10 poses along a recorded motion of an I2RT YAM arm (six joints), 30 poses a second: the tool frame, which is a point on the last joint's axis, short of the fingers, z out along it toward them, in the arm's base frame.
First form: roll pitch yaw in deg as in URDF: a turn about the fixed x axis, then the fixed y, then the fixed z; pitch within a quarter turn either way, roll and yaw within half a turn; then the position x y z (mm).
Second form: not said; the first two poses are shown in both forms.
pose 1, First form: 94.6, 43.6, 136.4, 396, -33, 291
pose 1, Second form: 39.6, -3.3, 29.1, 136.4, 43.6, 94.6
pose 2, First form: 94.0, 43.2, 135.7, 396, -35, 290
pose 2, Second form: 39.6, -3.5, 29.0, 135.7, 43.2, 94.0
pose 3, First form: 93.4, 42.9, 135.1, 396, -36, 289
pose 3, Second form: 39.6, -3.6, 28.9, 135.1, 42.9, 93.4
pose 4, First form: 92.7, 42.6, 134.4, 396, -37, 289
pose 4, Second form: 39.6, -3.7, 28.9, 134.4, 42.6, 92.7
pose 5, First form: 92.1, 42.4, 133.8, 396, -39, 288
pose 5, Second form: 39.6, -3.9, 28.8, 133.8, 42.4, 92.1
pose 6, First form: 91.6, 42.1, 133.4, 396, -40, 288
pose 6, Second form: 39.6, -4.0, 28.8, 133.4, 42.1, 91.6
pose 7, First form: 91.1, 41.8, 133.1, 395, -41, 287
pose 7, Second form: 39.5, -4.1, 28.7, 133.1, 41.8, 91.1
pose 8, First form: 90.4, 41.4, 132.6, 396, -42, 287
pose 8, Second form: 39.6, -4.2, 28.7, 132.6, 41.4, 90.4
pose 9, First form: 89.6, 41.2, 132.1, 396, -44, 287
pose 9, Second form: 39.6, -4.4, 28.7, 132.1, 41.2, 89.6
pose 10, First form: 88.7, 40.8, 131.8, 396, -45, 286
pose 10, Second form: 39.6, -4.5, 28.6, 131.8, 40.8, 88.7
